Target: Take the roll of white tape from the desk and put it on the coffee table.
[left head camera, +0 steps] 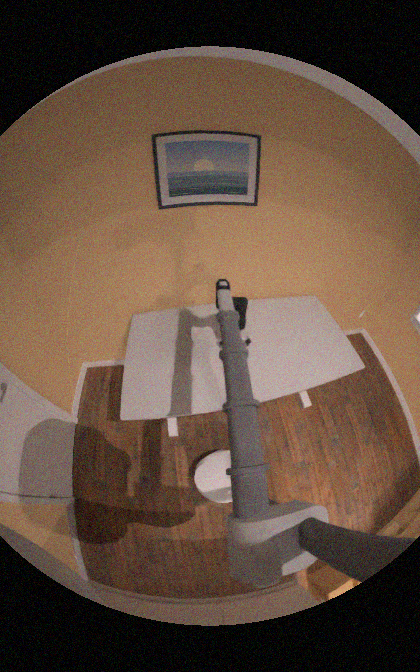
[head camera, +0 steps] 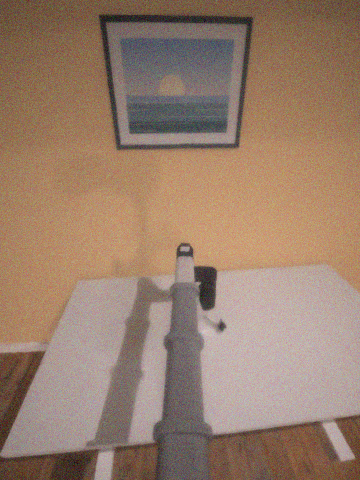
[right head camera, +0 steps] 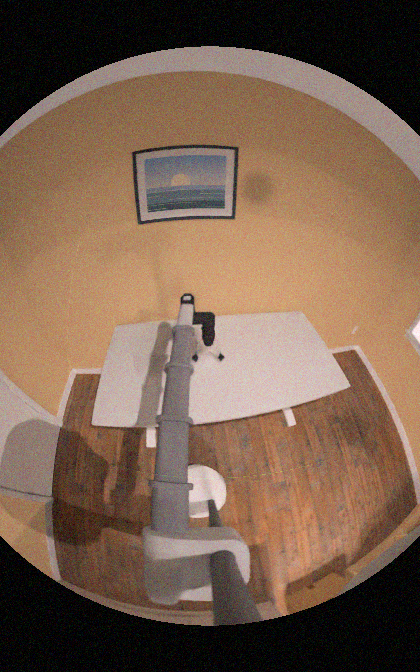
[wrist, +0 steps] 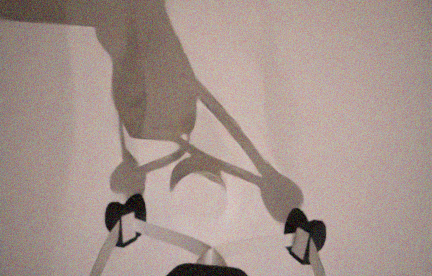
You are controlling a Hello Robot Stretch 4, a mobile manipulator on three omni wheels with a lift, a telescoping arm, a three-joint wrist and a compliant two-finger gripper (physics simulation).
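Places are measured from the robot's base along level axes (x ahead, y left, z up), in metres.
Pixels of known places: gripper, fingertip midpoint: (head camera: 204, 329) (wrist: 215, 218).
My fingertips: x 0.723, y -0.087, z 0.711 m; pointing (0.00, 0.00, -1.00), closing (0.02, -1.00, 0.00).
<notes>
Behind a point stands the place of what it marks.
The roll of white tape (wrist: 198, 198) {x 0.740, y -0.070, z 0.716 m} is a pale round shape on the white desk (head camera: 280, 360) {x 0.601, y -0.372, z 0.692 m} (left head camera: 295, 350) (right head camera: 280, 365) (wrist: 375, 150) {x 0.799, y -0.235, z 0.692 m} in the wrist view, hard to tell from the desk top. A dark crescent of shadow lies along its far edge. My gripper (wrist: 215, 218) {x 0.723, y -0.087, z 0.711 m} (right head camera: 208, 357) is open, with its black fingertips wide apart. In the wrist view the roll shows between and slightly beyond the fingertips, a little nearer the left one. Nothing shows held. In the head view the arm hides part of the gripper. I cannot make out a coffee table.
My arm (head camera: 184, 380) {x 0.299, y -0.001, z 1.127 m} (left head camera: 242, 430) (right head camera: 175, 435) stretches over the desk and casts a shadow on it. The wall with a framed picture (head camera: 177, 85) {x 1.153, y 0.036, z 1.616 m} (left head camera: 206, 170) (right head camera: 185, 184) stands behind the desk. A white round surface (left head camera: 214, 475) (right head camera: 207, 485) lies low in front of the desk.
</notes>
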